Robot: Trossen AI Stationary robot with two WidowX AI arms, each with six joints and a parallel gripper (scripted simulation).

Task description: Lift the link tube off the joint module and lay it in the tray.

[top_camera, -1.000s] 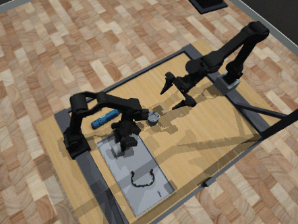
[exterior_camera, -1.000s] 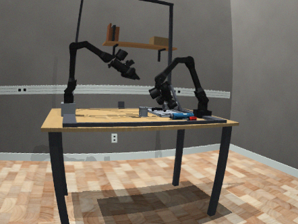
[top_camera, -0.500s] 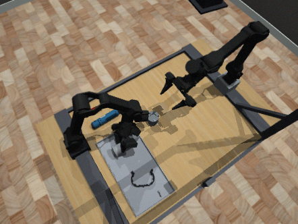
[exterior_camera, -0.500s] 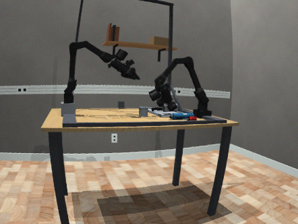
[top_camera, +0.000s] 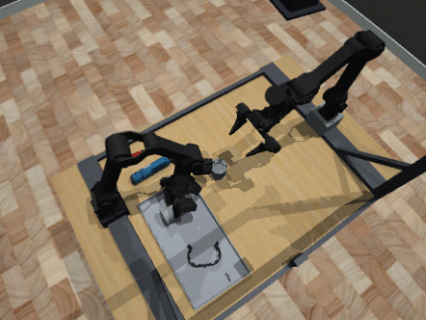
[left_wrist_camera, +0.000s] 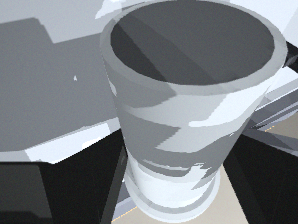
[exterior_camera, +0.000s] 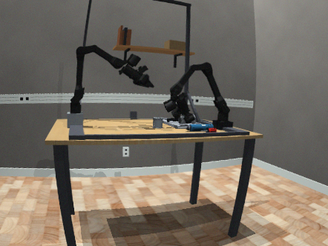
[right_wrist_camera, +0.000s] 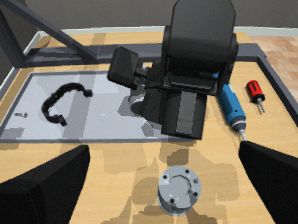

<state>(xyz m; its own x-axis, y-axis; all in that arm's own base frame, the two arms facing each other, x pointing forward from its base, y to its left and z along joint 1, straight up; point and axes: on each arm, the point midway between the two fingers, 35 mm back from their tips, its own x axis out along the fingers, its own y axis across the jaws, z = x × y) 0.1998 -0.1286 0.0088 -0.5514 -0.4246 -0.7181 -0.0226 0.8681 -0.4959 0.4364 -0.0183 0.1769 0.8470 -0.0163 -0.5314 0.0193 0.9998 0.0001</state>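
The grey tray is 12 cm behind my left hand, 1 cm to the right of it and 5 cm below it. The rest, counted from my left hand: small red tool: 27 cm ahead, 5 cm to the left, 5 cm below; then joint module: 8 cm ahead, 21 cm to the right, 3 cm below; then grey link tube: 1 cm behind, 2 cm below.
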